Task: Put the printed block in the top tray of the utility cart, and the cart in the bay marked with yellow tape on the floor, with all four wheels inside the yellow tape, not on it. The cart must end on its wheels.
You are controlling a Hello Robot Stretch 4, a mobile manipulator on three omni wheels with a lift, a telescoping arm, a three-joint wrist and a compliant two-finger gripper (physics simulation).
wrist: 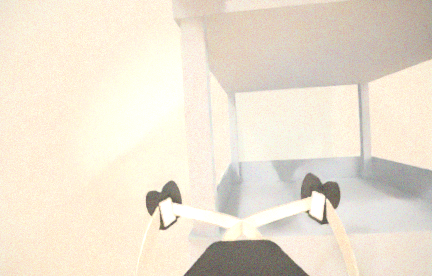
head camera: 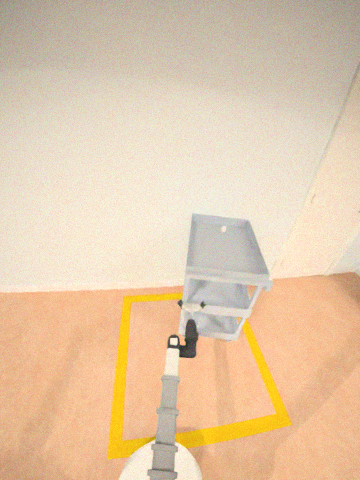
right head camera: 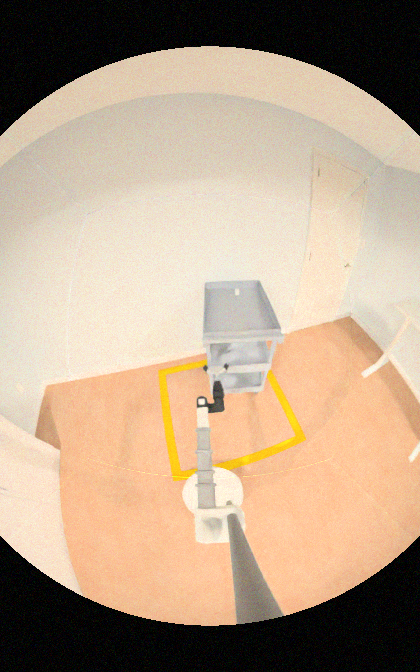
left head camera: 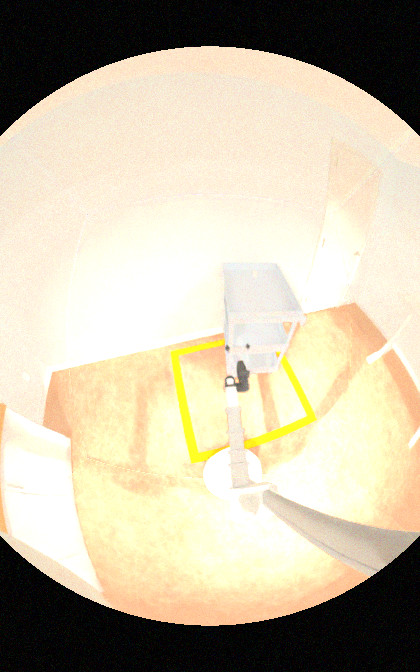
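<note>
The grey utility cart [head camera: 227, 276] [left head camera: 265, 316] [right head camera: 243, 336] [wrist: 197, 125] stands upright at the back right of the yellow tape bay [head camera: 120, 370] [left head camera: 185, 410] [right head camera: 168, 425]. It hides the bay's back right corner. Its wheels cannot be made out, so their places relative to the tape are unclear. A small whitish block [head camera: 223, 229] [left head camera: 255, 273] [right head camera: 237, 291] lies near the far end of the top tray. My gripper [head camera: 192, 304] [left head camera: 238, 347] [right head camera: 216, 368] [wrist: 240, 192] is open, at the cart's near left post, about middle-tray height. In the wrist view the post appears between the fingertips; contact is unclear.
A pale wall [head camera: 100, 200] [right head camera: 175, 250] runs behind the cart and bay. A door [left head camera: 345, 225] [right head camera: 332, 240] is at the back right. White furniture legs [left head camera: 390, 345] [right head camera: 387, 350] stand at the right. My round white base [head camera: 185, 462] [right head camera: 230, 492] is at the front tape.
</note>
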